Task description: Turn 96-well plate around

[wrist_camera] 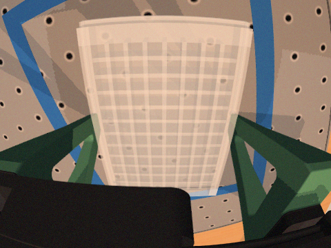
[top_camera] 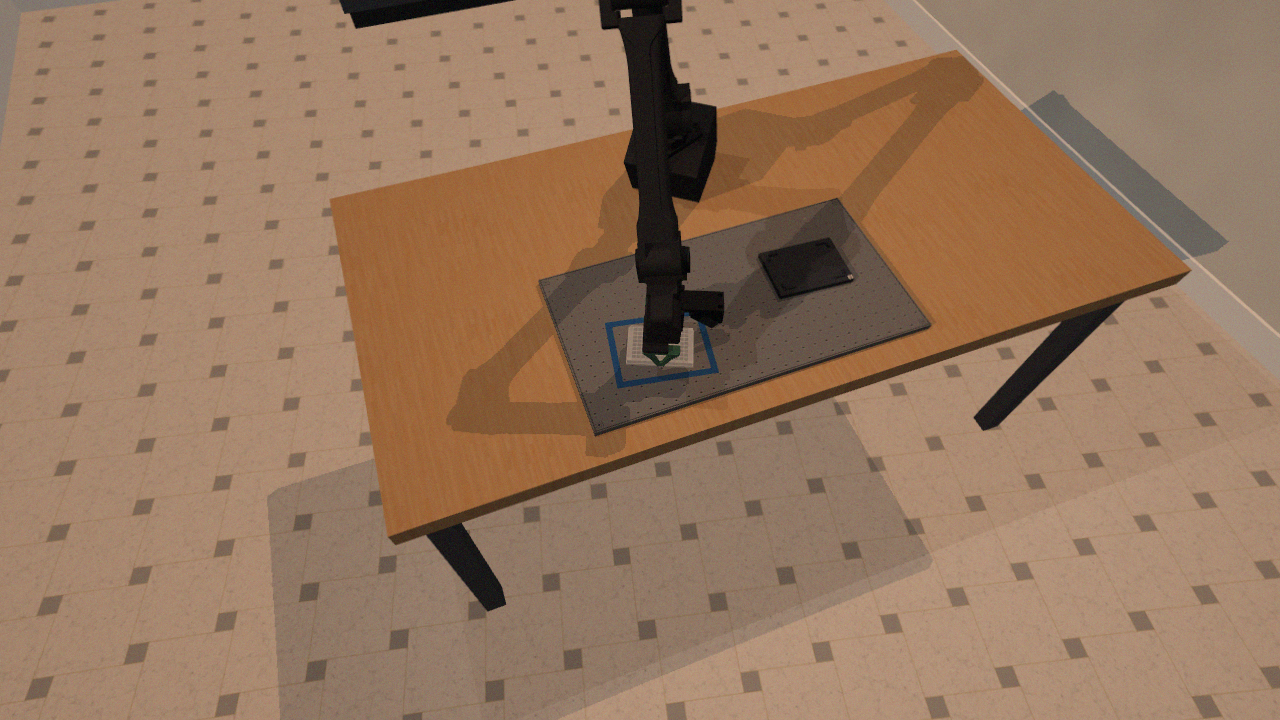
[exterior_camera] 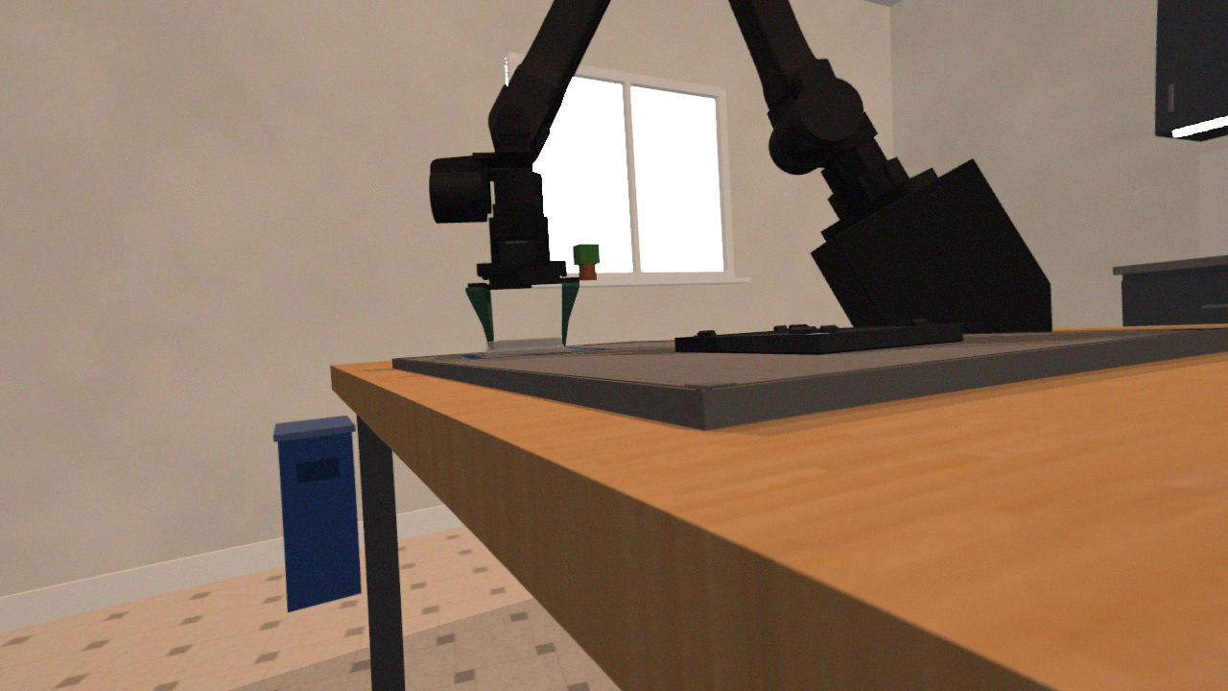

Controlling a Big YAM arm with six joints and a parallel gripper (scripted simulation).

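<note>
Right now my hand is 1 cm above the 96-well plate. Also, from my hand: black plate nest N1 (36 cm to the left, 1 cm below); A1 label (42 cm to the left, 7 cm ahead).
</note>
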